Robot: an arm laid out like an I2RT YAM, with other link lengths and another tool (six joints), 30 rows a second.
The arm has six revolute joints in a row. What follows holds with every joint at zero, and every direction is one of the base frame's.
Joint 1 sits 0.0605 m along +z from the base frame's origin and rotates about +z.
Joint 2 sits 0.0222 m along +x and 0.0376 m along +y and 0.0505 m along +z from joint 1 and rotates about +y.
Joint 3 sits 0.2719 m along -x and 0.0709 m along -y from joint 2 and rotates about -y.
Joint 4 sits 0.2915 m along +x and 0.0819 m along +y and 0.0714 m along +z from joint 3 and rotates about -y.
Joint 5 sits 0.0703 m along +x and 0.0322 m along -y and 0.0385 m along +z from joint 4 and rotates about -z.
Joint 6 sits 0.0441 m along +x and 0.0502 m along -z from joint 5 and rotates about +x.
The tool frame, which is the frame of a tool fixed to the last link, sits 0.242 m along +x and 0.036 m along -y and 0.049 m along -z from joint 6; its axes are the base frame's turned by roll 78.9, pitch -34.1 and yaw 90 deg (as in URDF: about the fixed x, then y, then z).
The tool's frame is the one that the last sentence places.
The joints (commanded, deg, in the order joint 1, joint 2, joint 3, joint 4, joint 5, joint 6), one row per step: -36.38 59.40 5.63 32.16 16.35 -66.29; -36.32 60.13 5.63 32.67 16.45 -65.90; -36.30 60.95 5.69 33.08 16.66 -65.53; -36.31 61.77 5.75 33.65 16.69 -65.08; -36.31 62.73 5.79 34.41 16.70 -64.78; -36.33 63.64 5.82 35.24 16.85 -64.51; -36.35 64.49 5.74 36.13 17.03 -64.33; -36.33 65.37 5.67 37.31 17.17 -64.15; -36.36 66.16 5.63 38.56 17.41 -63.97; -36.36 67.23 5.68 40.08 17.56 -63.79; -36.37 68.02 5.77 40.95 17.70 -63.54; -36.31 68.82 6.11 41.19 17.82 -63.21; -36.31 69.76 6.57 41.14 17.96 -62.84; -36.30 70.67 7.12 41.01 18.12 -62.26; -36.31 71.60 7.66 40.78 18.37 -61.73; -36.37 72.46 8.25 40.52 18.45 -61.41
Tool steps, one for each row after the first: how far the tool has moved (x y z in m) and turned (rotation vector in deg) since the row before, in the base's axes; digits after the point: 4 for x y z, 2 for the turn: -0.0002 0.0000 -0.0026 0.32 -0.10 -0.17; -0.0010 -0.0004 -0.0031 0.35 0.05 -0.31; -0.0001 -0.0003 -0.0025 0.35 -0.18 -0.20; 0.0001 -0.0002 -0.0025 0.25 -0.10 -0.12; -0.0005 -0.0007 -0.0018 0.13 -0.13 -0.26; -0.0009 -0.0006 -0.0019 0.06 -0.06 -0.25; 0.0000 -0.0006 -0.0005 -0.08 -0.29 -0.18; -0.0004 -0.0014 0.0008 -0.23 -0.42 -0.32; 0.0007 -0.0014 0.0010 -0.24 -0.51 -0.20; 0.0001 -0.0010 -0.0002 -0.01 -0.30 -0.23; 0.0007 -0.0007 -0.0016 0.27 -0.05 -0.17; 0.0001 -0.0009 -0.0031 0.47 0.17 -0.26; 0.0003 -0.0011 -0.0027 0.55 -0.02 -0.35; -0.0004 -0.0012 -0.0034 0.56 0.15 -0.44; 0.0004 -0.0013 -0.0026 0.45 0.20 -0.25
